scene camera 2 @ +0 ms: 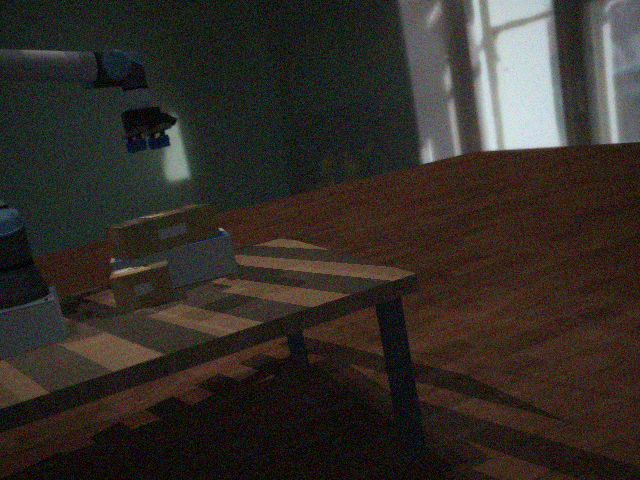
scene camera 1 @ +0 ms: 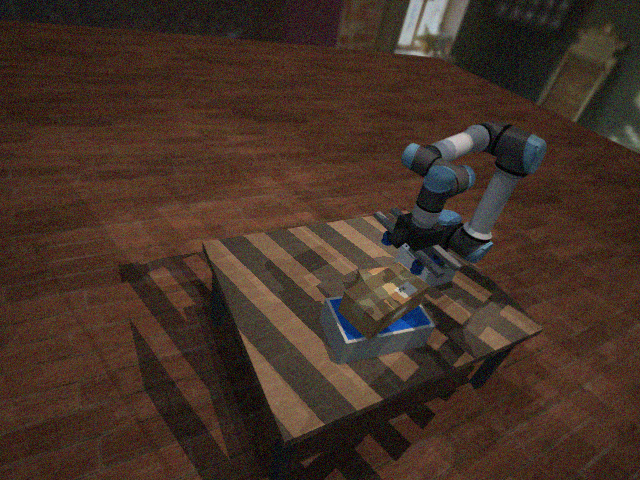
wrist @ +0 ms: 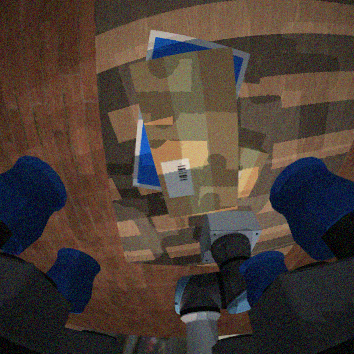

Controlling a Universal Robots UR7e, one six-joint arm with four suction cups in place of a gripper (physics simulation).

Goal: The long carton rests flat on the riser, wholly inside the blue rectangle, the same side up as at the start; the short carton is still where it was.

My suction head (wrist: pixel 306 193) holds nothing. The cup is 26 cm from the middle of a long carton (scene camera 2: pixel 129 240), above it. I also see a riser (scene camera 1: pixel 412 330).
The long carton is seen too in scene camera 1 (scene camera 1: pixel 371 306) and in the wrist view (wrist: pixel 187 101). The riser shows as well in scene camera 2 (scene camera 2: pixel 212 257) and in the wrist view (wrist: pixel 160 43).
